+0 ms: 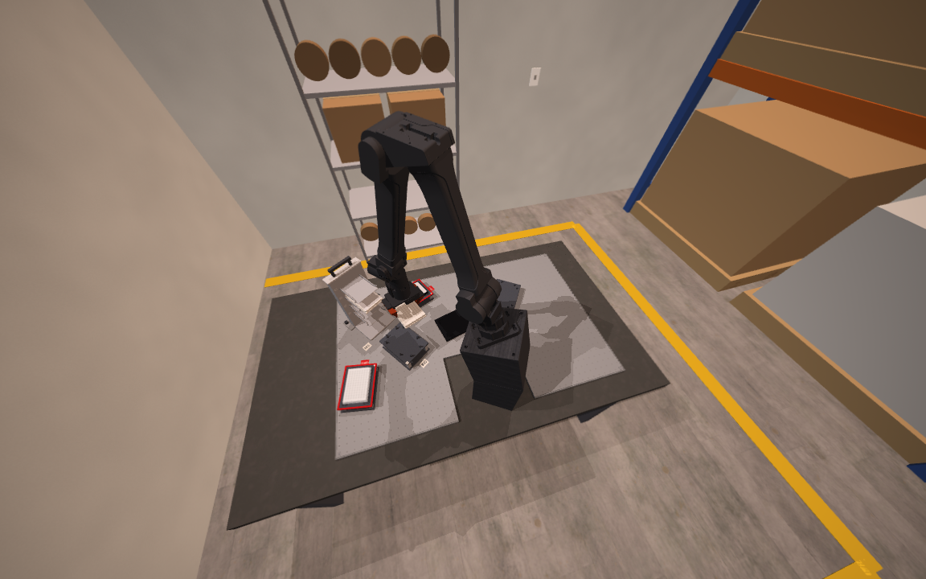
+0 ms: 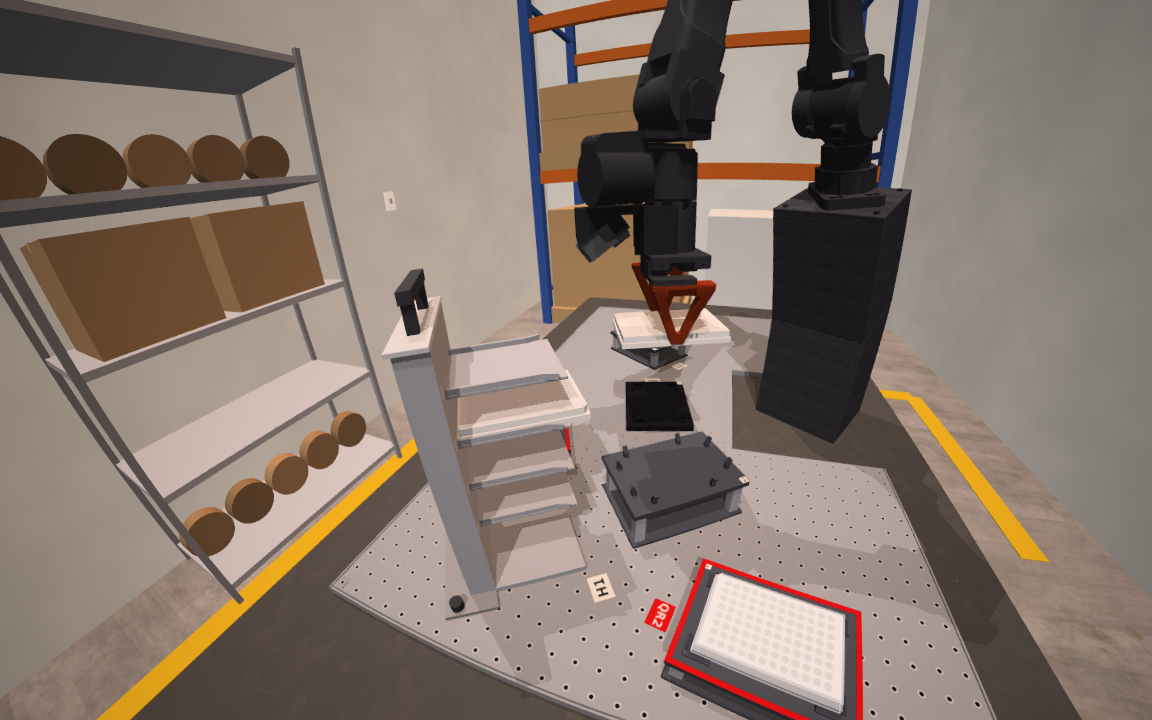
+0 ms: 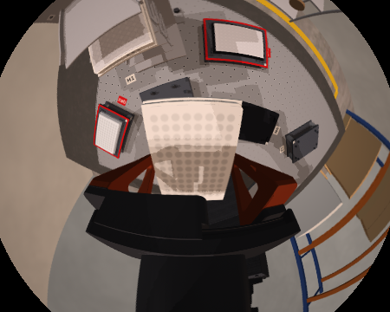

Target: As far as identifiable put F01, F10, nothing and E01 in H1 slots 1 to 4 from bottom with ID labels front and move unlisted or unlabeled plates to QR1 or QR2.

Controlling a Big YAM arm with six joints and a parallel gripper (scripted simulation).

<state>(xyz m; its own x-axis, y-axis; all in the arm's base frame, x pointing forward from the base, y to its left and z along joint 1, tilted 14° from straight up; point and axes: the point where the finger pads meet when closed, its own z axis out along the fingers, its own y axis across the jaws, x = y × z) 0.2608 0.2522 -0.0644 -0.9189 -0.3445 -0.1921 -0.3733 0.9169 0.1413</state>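
My gripper is now 24 cm above the flat black nest, 20 cm to the left of it and 4 cm short of it. The rest, counted from my hand: quarantine nest QR1: 22 cm ahead, 21 cm below, 3 cm to the right; plate hotel H1: 20 cm to the left, 19 cm ahead, 9 cm below; dark regrip nest: 19 cm below, 4 cm to the left, 3 cm behind.
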